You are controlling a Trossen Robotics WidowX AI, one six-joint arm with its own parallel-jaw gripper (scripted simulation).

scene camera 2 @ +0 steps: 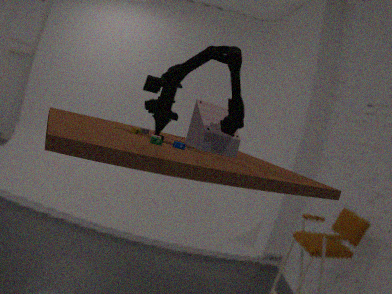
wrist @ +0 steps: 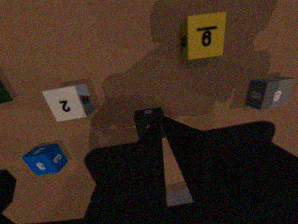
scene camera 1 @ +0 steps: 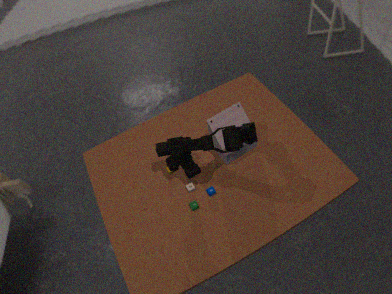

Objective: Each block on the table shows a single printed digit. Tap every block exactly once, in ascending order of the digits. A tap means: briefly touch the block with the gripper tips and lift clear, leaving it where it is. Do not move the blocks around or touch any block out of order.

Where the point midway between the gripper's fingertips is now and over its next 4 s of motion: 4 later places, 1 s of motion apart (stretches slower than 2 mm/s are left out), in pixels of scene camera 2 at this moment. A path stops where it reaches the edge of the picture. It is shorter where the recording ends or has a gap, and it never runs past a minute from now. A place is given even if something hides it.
My gripper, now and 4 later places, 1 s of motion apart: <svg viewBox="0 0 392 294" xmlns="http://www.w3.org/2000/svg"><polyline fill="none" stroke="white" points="156,134 166,108 159,134 167,108 183,137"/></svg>
